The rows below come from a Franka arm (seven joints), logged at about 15 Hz.
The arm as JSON. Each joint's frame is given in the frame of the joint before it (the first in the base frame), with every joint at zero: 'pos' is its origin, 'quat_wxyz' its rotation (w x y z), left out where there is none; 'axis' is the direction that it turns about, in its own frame. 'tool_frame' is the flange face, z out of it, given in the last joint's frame.
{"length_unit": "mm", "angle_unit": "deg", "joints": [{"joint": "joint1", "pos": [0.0, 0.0, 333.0], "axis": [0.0, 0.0, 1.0]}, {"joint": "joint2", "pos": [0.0, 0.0, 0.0], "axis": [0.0, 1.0, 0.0]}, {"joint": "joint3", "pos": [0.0, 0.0, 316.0], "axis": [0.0, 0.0, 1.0]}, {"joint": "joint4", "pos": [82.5, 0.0, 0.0], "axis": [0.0, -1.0, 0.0]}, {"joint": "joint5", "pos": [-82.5, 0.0, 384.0], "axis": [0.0, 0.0, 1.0]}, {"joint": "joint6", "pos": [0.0, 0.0, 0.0], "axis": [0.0, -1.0, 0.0]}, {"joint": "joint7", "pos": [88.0, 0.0, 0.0], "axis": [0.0, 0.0, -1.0]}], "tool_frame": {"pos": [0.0, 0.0, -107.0], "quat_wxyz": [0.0, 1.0, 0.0, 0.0]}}
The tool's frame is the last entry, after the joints.
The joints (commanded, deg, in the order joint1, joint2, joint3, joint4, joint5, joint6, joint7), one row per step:
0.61 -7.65 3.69 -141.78 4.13 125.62 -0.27
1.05 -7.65 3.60 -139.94 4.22 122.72 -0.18
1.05 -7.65 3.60 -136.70 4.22 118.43 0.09
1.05 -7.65 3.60 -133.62 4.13 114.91 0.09
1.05 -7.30 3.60 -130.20 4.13 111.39 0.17
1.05 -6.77 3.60 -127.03 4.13 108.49 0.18
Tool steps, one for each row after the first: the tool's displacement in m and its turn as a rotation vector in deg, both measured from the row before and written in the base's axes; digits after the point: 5 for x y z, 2 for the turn. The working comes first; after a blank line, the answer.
Tool pose at each row, in the base's axes (x y z in m, rotation vector in deg; the steps are taken from these numbers as rounded here):
0.44260 0.03558 0.33009 -177.10 -2.85 13.32
0.44663 0.03927 0.33961 -176.84 -3.36 14.97
0.45495 0.04081 0.35789 -176.60 -3.28 16.60
0.46299 0.04210 0.37647 -176.49 -3.66 17.28
0.47192 0.04352 0.39519 -176.31 -3.86 17.97
0.48032 0.04476 0.41159 -176.15 -4.13 18.37

0.00403 0.00369 0.00952 0.13 1.07 0.34
0.00832 0.00154 0.01828 0.07 1.06 -0.03
0.00804 0.00129 0.01858 0.05 0.44 0.25
0.00893 0.00142 0.01872 0.11 0.45 0.13
0.00840 0.00124 0.01640 0.12 0.27 0.17

